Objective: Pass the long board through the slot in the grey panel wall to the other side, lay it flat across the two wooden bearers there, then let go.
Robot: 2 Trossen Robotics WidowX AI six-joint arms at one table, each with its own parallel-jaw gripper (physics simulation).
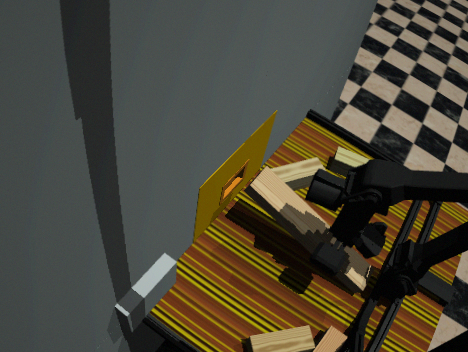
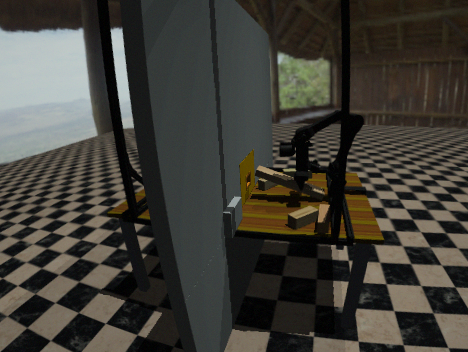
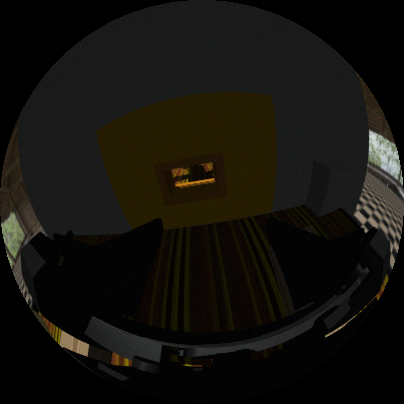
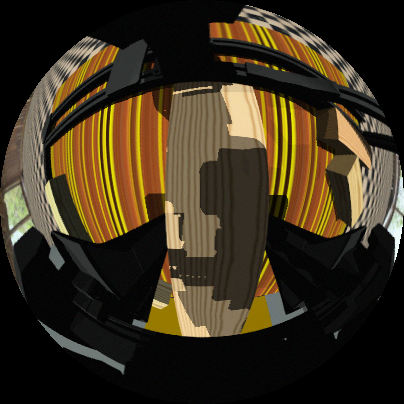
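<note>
The long pale board is tilted, with its raised end close to the yellow plate on the grey panel wall. That end is just beside the slot, outside it. My right gripper is shut on the board near its low end. My left gripper is open and empty on the wall's other side, facing the slot over the striped table.
Two wooden blocks lie behind the board. Two more blocks lie at the near table edge. A grey bracket sticks out of the wall. Black frame posts stand by the right arm.
</note>
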